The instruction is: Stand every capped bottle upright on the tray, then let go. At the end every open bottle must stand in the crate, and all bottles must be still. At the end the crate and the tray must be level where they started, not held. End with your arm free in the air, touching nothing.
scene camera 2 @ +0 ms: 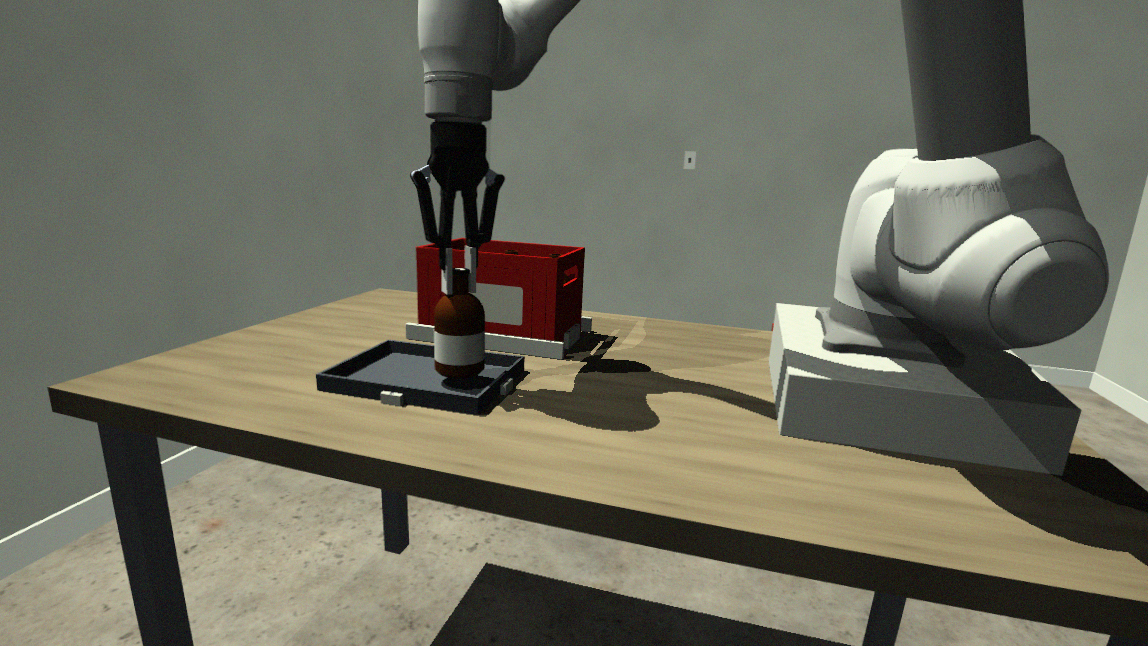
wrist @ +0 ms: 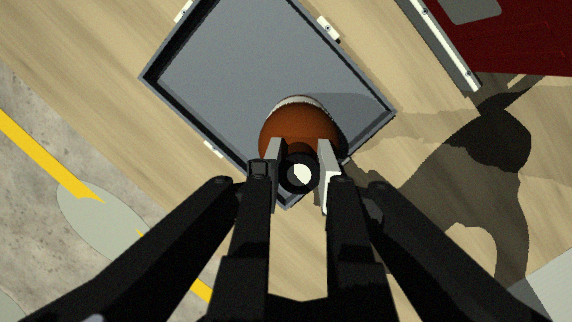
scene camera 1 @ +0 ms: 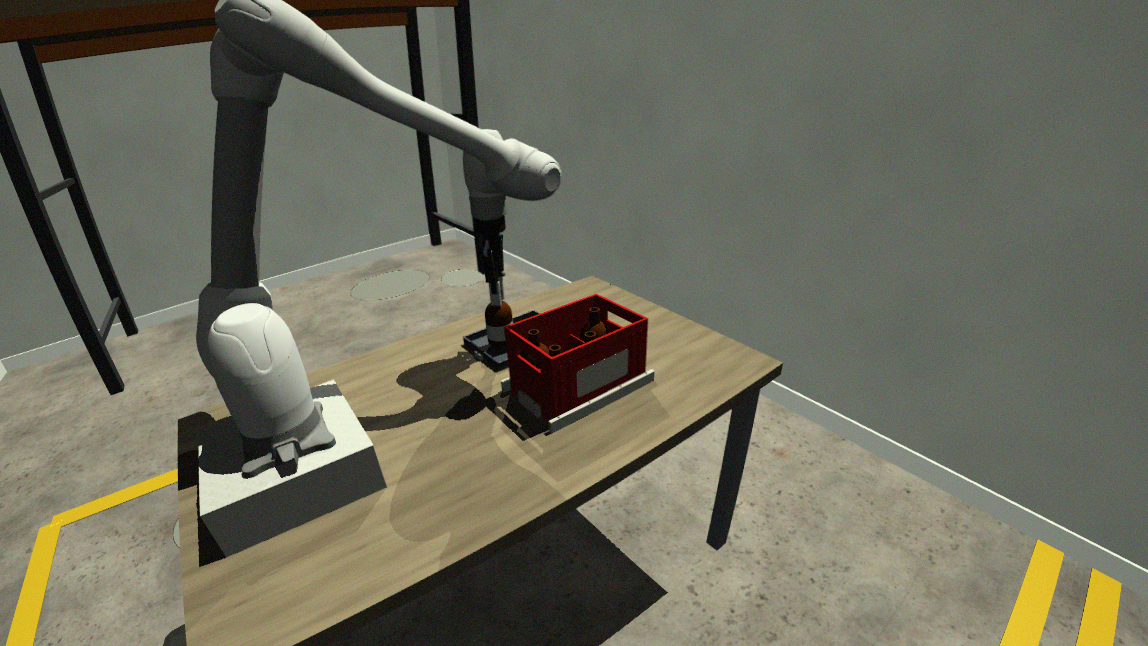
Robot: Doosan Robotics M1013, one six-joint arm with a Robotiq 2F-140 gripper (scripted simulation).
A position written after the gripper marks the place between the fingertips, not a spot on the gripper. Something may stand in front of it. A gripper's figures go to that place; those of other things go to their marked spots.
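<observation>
The gripper (scene camera 2: 458, 292) is 840 mm from the lens, and a dark tray (scene camera 2: 407, 368) is 940 mm from the lens.
</observation>
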